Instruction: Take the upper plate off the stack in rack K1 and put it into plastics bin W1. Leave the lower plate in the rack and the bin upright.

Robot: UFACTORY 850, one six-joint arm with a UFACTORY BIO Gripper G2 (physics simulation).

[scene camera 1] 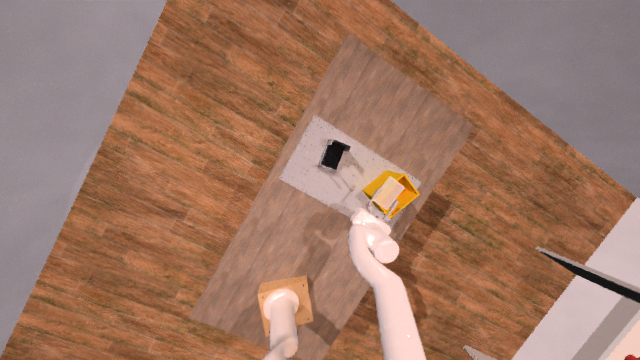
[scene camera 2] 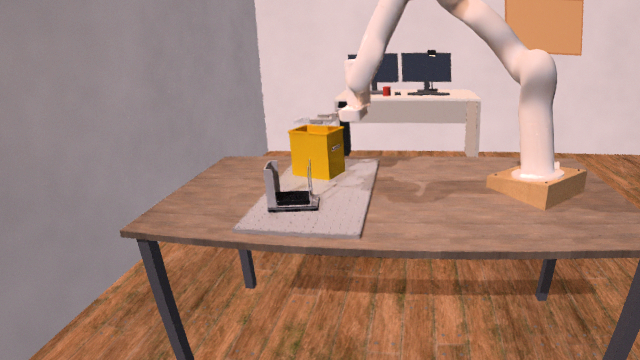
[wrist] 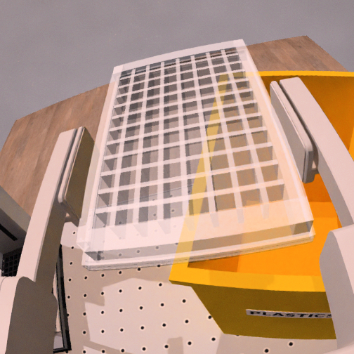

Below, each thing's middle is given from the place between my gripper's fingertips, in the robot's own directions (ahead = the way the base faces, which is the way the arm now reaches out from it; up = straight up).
My gripper is now 14 cm above the yellow plastics bin W1 [scene camera 2: 324, 146], 7 cm to the left of it and 2 cm short of it. Round my hand: clear gridded plate [wrist: 190, 163] (1 cm below).
